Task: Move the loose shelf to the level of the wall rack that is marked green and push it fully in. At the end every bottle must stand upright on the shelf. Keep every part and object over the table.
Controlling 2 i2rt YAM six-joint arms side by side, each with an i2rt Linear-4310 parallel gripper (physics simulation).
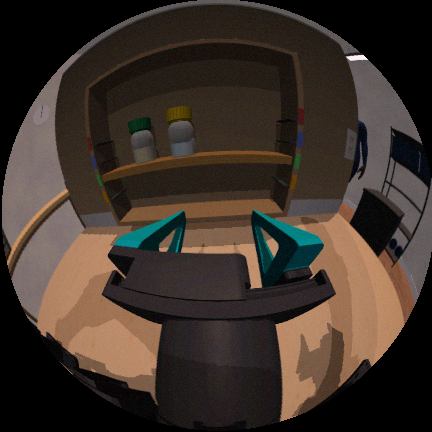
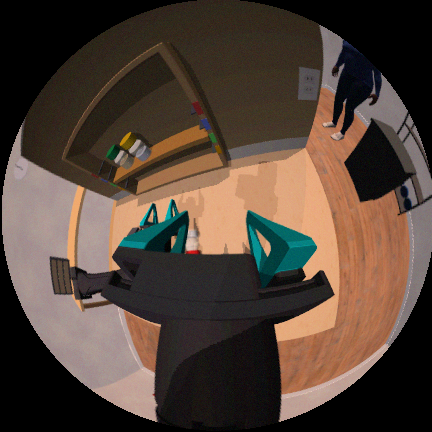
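Observation:
The loose shelf spans the wall rack, its ends level with the green marks; its exact depth cannot be told. A green-capped bottle and a yellow-capped bottle stand upright on its left half. A red-capped white bottle appears to lie on the table, partly hidden by my right gripper, which is open and empty above the table. My left gripper is open and empty, in front of and below the shelf.
The rack's bottom board lies below the shelf. Dark support pins show inside the rack's sides. The wooden table extends in front of the rack. A black cabinet and a person are off to the right.

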